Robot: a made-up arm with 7 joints.
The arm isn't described. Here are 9 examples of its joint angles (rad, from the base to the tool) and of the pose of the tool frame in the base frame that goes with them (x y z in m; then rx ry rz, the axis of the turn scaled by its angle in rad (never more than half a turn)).
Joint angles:
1: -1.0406 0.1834 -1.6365 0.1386 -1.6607 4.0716 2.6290
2: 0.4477 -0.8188 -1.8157 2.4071 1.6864 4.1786 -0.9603
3: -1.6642 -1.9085 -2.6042 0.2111 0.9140 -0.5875 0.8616
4: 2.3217 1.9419 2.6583 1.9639 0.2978 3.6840 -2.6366
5: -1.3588 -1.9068 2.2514 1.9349 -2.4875 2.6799 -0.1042
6: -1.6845 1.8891 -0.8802 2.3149 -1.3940 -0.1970 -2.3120
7: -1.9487 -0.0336 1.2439 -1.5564 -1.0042 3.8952 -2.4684
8: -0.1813 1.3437 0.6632 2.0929 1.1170 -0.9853 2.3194
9: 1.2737 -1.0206 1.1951 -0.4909 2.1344 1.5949 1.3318
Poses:
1: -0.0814 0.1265 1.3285 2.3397 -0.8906 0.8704
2: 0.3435 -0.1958 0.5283 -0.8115 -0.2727 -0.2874
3: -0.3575 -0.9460 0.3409 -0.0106 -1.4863 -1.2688
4: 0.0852 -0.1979 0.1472 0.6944 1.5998 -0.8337
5: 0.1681 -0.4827 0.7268 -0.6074 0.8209 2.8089
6: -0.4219 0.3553 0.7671 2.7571 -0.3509 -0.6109
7: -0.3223 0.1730 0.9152 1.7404 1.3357 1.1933
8: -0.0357 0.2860 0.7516 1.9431 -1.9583 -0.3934
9: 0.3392 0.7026 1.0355 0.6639 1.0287 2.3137
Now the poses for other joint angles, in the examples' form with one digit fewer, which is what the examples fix.
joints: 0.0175 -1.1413 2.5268 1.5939 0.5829 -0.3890 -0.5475
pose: 0.150 0.237 1.098 0.509 -1.920 0.684
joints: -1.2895 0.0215 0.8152 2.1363 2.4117 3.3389 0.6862
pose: 0.238 0.014 0.797 -1.127 -2.010 1.040
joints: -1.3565 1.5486 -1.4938 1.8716 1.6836 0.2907 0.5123
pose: -0.637 0.108 0.621 0.271 -0.081 -2.088
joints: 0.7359 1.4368 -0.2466 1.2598 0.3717 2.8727 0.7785
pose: -0.296 -0.520 0.877 1.624 0.384 -1.130
